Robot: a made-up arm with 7 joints.
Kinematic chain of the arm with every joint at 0, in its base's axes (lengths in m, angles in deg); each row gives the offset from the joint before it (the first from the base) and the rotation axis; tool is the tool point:
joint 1: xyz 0 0 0 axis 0 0.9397 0.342
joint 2: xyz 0 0 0 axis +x
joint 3: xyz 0 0 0 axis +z
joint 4: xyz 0.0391 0 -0.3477 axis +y
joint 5: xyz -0.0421 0 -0.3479 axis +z
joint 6: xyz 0 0 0 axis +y
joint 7: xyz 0 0 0 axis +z
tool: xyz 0 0 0
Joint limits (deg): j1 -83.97..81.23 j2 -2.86..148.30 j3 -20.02..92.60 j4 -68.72..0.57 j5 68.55..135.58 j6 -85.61..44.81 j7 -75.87..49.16
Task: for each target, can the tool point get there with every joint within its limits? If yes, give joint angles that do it. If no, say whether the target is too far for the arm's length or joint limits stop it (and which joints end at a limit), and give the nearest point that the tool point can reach.
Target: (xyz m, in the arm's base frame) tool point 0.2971 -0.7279 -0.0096
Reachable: no: too far | nearest point 0.4586 -0.3864 0.1577 | short by 0.413 m
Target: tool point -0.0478 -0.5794 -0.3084
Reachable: no: joint limits stop it (at a limit: joint 2, joint 3, joint 4) | nearest point -0.2486 -0.1275 -0.5536 | short by 0.552 m
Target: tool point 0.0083 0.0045 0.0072
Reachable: no: joint limits stop it (at a limit: joint 4) | nearest point 0.4334 0.2350 0.3760 | short by 0.608 m
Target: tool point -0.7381 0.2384 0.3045
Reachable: no: too far | nearest point -0.5711 0.2293 0.2519 | short by 0.175 m
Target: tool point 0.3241 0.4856 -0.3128
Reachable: yes | joints -9.18 41.38 29.74 -51.24 103.33 -9.39 -24.84
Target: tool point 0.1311 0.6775 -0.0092
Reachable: yes | joints 16.06 93.74 -2.85 -32.90 88.50 6.66 31.23
